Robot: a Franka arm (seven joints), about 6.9 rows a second.
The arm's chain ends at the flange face. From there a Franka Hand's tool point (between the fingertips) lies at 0.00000 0.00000 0.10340 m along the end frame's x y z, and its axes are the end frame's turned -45 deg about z.
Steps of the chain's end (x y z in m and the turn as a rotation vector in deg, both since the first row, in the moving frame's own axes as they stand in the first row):
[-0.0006 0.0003 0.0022 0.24 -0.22 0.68]
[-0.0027 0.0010 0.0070 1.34 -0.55 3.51]
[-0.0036 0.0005 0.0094 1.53 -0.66 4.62]
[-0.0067 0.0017 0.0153 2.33 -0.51 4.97]
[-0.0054 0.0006 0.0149 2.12 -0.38 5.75]
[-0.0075 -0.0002 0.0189 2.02 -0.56 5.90]
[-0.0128 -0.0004 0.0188 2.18 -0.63 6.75]
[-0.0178 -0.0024 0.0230 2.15 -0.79 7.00]
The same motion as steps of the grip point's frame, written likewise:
[-0.0006 -0.0008 0.0022 0.33 0.01 0.68]
[-0.0015 -0.0036 0.0070 1.34 0.56 3.51]
[-0.0017 -0.0049 0.0094 1.55 0.62 4.62]
[-0.0035 -0.0071 0.0152 2.01 1.29 4.97]
[-0.0019 -0.0065 0.0148 1.77 1.23 5.75]
[-0.0031 -0.0086 0.0188 1.82 1.03 5.90]
[-0.0066 -0.0128 0.0187 1.99 1.10 6.75]
[-0.0089 -0.0179 0.0229 2.08 0.96 7.00]

